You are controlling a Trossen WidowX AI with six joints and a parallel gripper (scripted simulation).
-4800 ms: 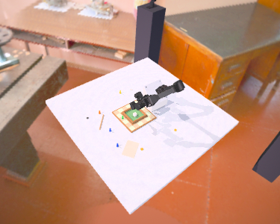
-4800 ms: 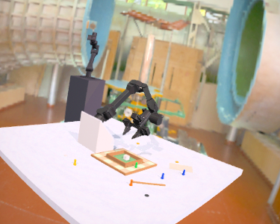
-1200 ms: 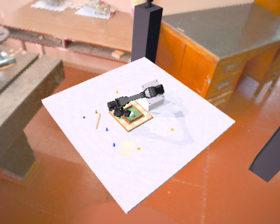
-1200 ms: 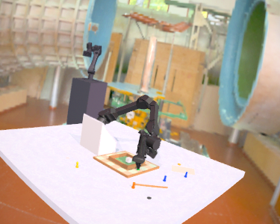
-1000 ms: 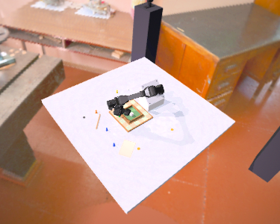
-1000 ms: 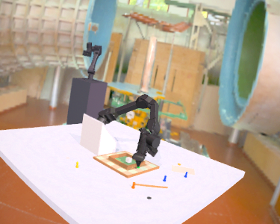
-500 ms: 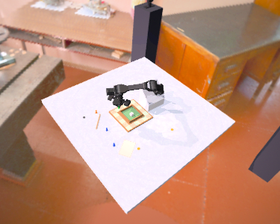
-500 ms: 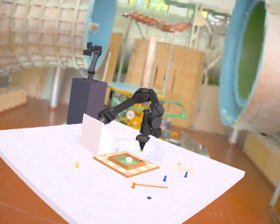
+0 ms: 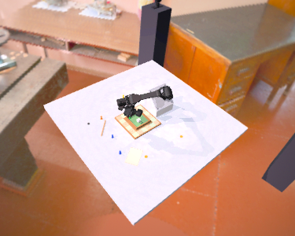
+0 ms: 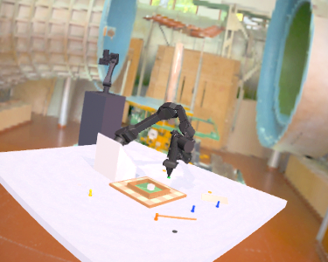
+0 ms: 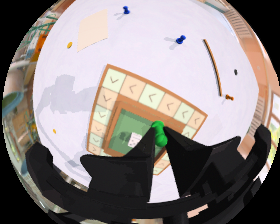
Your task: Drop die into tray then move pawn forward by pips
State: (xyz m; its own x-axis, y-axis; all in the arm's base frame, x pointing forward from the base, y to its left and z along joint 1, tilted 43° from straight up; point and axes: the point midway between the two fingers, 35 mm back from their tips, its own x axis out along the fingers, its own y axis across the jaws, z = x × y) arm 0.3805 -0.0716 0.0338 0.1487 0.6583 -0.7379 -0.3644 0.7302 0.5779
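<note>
The white die lies 9 cm behind my gripper tip, 1 cm to the left of it and 10 cm below it. Round my gripper tip: green tray 10 cm behind, 12 cm below; then green pawn 1 cm above; then pale card 18 cm ahead, 23 cm to the left, 12 cm below.
</note>
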